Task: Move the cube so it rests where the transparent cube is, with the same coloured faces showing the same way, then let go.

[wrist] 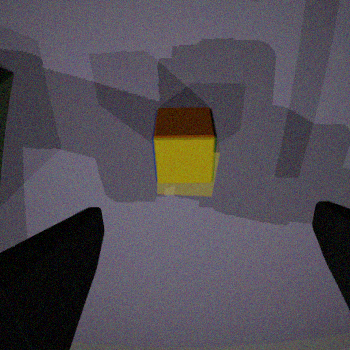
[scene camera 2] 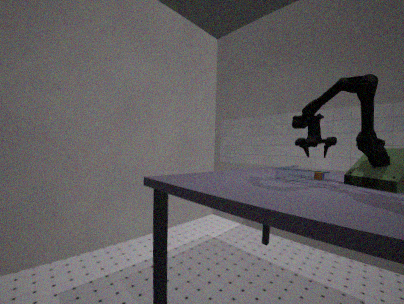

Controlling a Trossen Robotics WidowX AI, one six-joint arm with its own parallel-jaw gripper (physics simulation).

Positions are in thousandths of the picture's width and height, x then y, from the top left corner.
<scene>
I see my gripper (wrist: 601, 621), a cube (wrist: 524, 399) and a transparent cube (wrist: 510, 539).
</scene>
